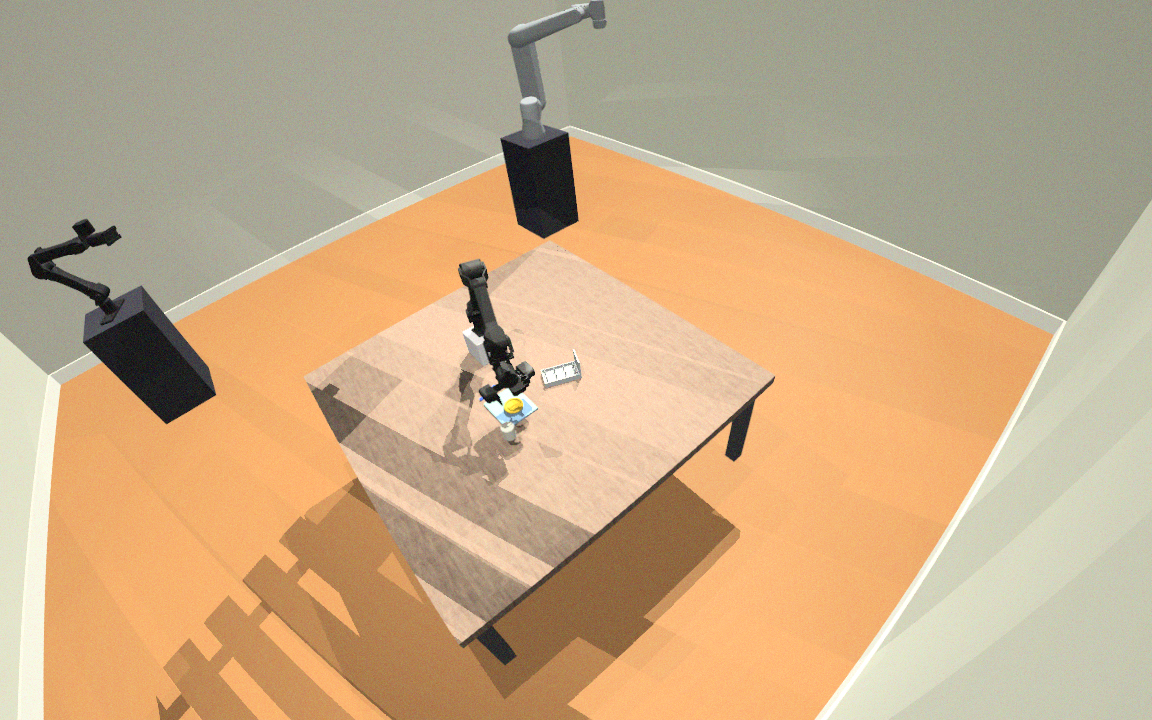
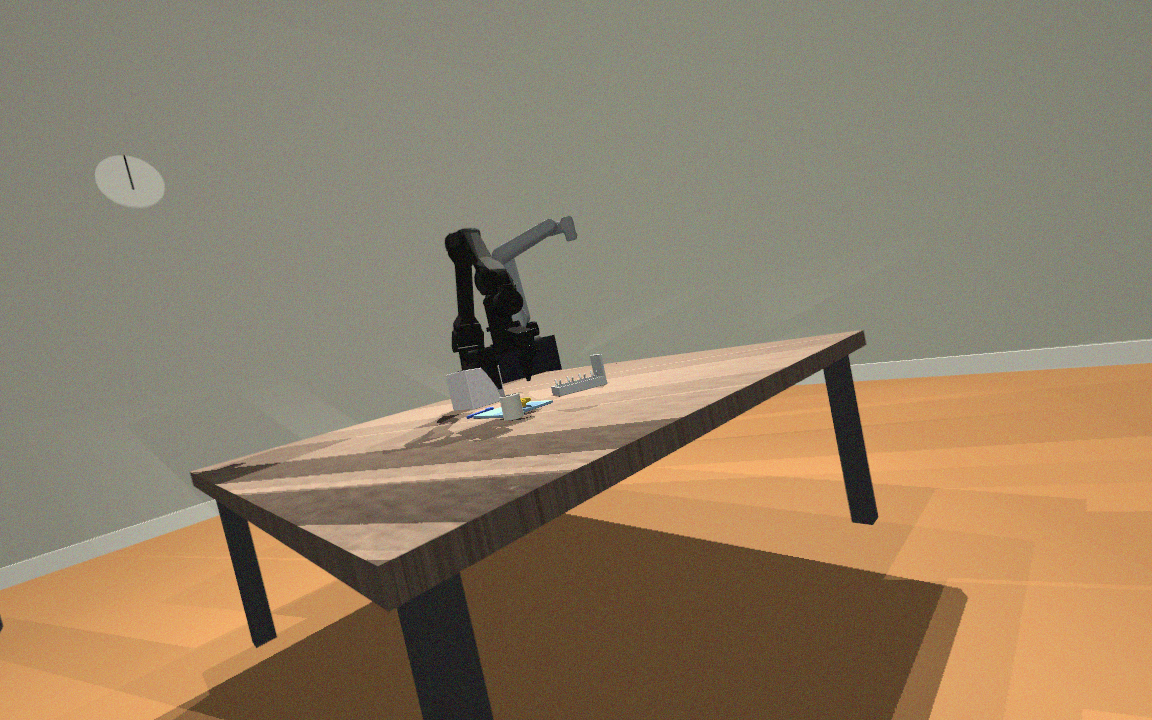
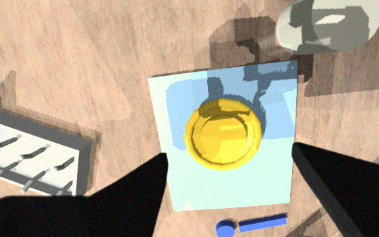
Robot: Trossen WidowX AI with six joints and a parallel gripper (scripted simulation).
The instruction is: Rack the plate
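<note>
My gripper tip is 10 mm past the yellow plate and 40 mm above it. Round my gripper tip: grey dish rack (10 mm behind, 210 mm to the left, 40 mm below); white cup (80 mm ahead, 80 mm to the right, 40 mm below); light blue mat (20 mm behind, 10 mm to the right, 60 mm below).
</note>
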